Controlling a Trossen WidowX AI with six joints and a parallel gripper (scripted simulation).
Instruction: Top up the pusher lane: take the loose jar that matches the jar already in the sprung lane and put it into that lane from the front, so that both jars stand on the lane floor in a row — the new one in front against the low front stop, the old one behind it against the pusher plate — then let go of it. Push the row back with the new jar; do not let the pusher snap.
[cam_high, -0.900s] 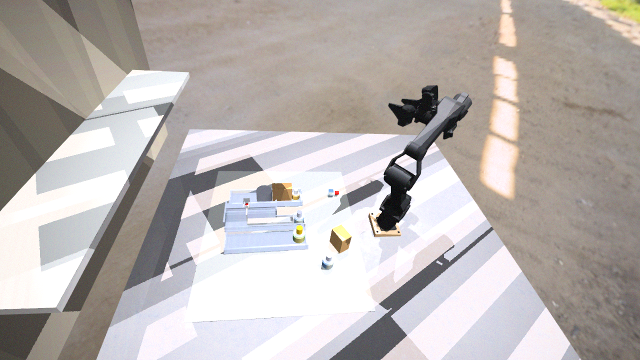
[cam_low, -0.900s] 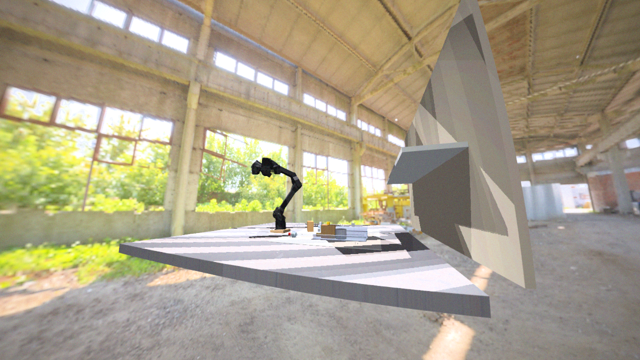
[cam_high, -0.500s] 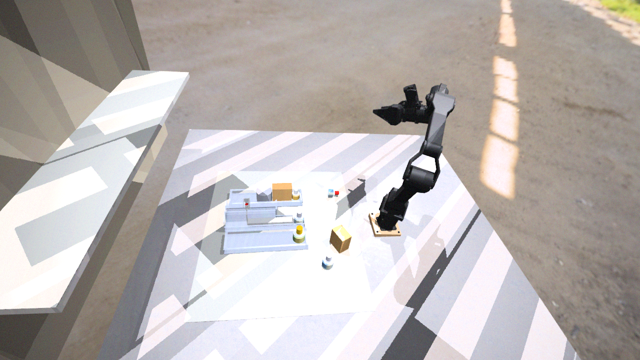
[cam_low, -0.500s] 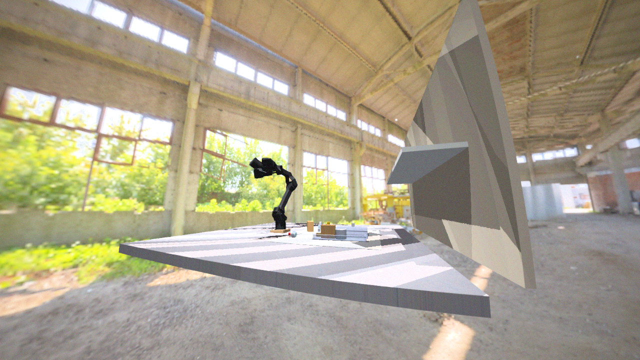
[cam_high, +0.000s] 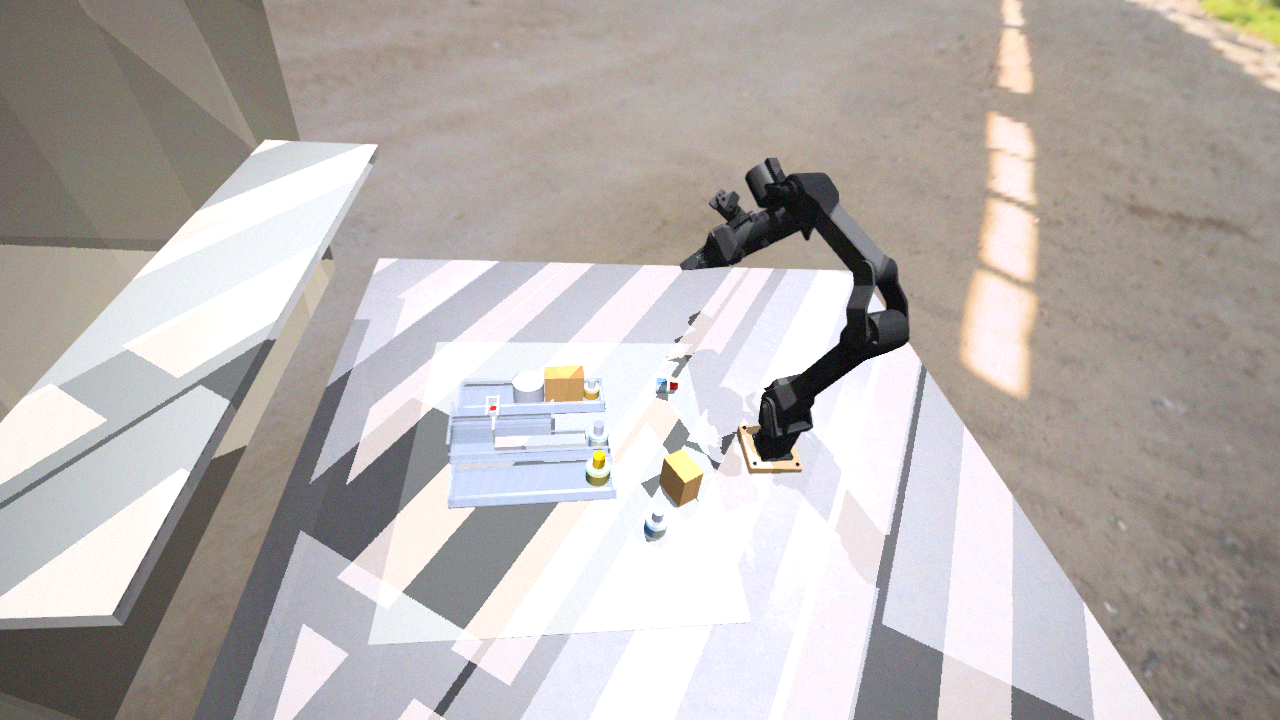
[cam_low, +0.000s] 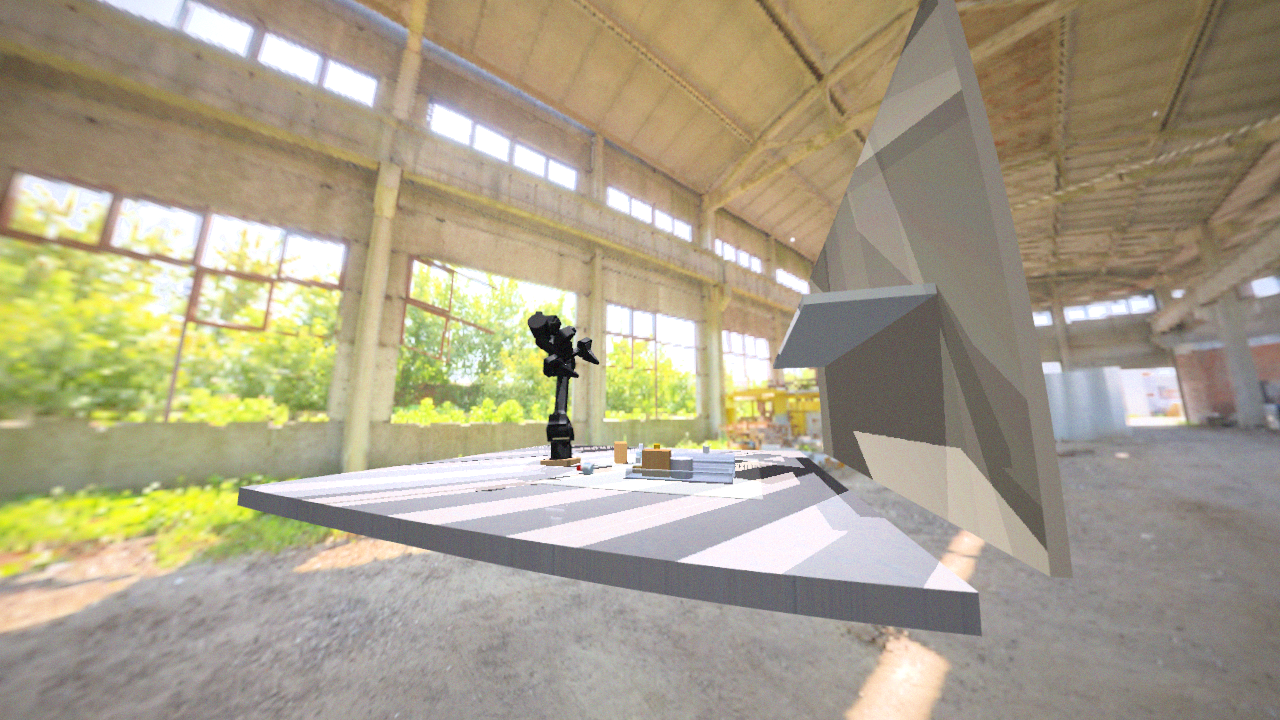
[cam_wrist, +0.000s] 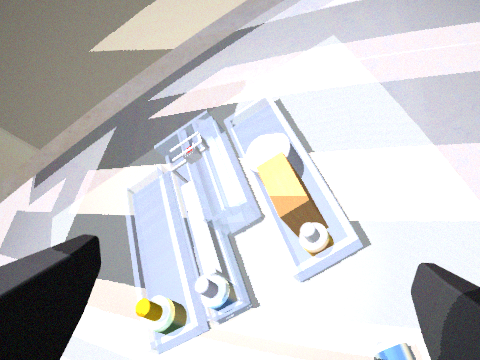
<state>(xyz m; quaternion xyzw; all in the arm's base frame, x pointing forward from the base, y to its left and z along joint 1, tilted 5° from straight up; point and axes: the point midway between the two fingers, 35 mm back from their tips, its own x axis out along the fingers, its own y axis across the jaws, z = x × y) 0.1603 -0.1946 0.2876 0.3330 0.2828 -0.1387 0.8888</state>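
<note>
Now: the jar 27 cm below my gripper tip and 15 cm ahead of it. Also, from my gripper tip: grey cylinder 27 cm below, 27 cm ahead, 1 cm to the right; tan box 26 cm below, 20 cm ahead; slanted shelf 67 cm ahead, 10 cm to the left, 7 cm above.
</note>
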